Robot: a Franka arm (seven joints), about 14 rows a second.
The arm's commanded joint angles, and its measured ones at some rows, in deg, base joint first. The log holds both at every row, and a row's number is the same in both.
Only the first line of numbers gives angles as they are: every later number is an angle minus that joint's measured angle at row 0.
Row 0, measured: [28.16, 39.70, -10.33, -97.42, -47.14, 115.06, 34.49]
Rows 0 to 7, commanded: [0.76, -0.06, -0.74, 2.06, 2.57, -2.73, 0.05]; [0.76, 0.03, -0.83, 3.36, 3.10, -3.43, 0.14]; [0.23, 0.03, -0.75, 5.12, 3.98, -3.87, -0.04]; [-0.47, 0.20, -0.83, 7.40, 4.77, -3.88, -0.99]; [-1.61, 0.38, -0.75, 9.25, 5.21, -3.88, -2.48]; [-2.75, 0.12, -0.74, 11.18, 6.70, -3.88, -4.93]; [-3.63, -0.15, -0.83, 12.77, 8.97, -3.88, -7.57]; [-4.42, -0.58, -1.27, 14.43, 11.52, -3.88, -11.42]
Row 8, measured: [-2.76, -0.23, -0.90, 10.64, 7.37, -2.69, -5.96]
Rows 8 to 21, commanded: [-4.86, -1.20, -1.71, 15.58, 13.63, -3.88, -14.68]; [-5.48, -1.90, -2.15, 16.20, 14.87, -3.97, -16.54]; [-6.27, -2.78, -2.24, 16.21, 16.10, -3.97, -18.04]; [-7.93, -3.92, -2.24, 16.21, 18.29, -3.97, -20.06]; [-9.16, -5.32, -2.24, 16.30, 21.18, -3.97, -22.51]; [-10.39, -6.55, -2.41, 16.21, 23.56, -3.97, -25.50]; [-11.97, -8.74, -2.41, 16.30, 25.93, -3.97, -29.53]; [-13.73, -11.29, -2.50, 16.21, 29.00, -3.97, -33.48]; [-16.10, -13.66, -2.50, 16.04, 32.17, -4.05, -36.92]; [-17.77, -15.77, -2.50, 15.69, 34.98, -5.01, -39.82]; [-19.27, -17.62, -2.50, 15.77, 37.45, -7.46, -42.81]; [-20.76, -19.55, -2.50, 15.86, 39.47, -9.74, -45.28]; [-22.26, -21.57, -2.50, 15.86, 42.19, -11.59, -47.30]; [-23.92, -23.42, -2.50, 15.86, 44.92, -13.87, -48.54]
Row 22, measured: [-21.86, -19.29, -3.11, 17.37, 40.65, -10.57, -46.12]
